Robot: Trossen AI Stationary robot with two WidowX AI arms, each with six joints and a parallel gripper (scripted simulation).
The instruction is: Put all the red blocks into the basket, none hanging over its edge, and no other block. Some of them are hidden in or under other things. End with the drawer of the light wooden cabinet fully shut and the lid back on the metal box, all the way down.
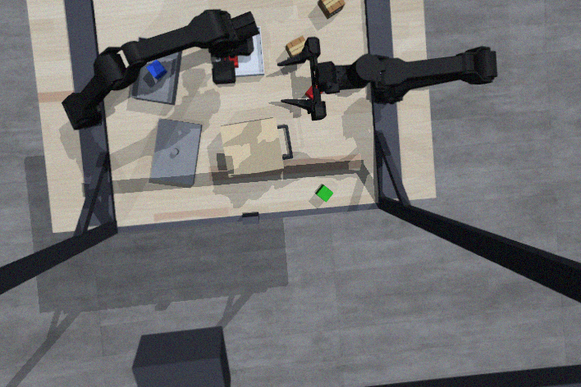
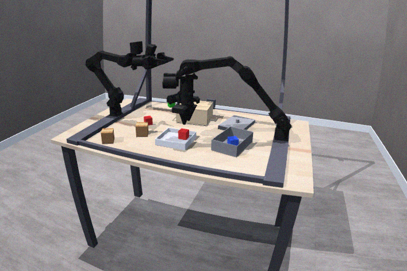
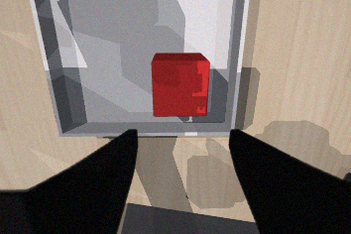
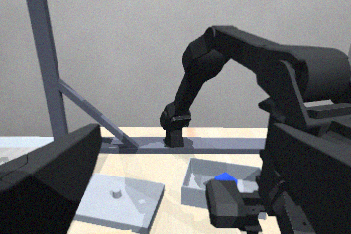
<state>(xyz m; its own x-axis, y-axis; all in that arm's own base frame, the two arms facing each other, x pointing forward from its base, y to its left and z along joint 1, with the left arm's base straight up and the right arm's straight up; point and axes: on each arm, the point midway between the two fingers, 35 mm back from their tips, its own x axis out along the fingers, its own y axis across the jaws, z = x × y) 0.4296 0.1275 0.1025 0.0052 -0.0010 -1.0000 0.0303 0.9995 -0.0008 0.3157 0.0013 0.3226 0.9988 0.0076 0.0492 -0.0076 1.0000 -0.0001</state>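
Note:
Now: the grey metal lid 260 mm behind my left hand, 180 mm to the left of it and 110 mm below it. Round my left hand: white basket (110 mm below, 40 mm to the right, 30 mm ahead); then metal box (210 mm to the left, 100 mm below, 20 mm behind); then light wooden cabinet (270 mm behind, 80 mm below, 60 mm to the right).

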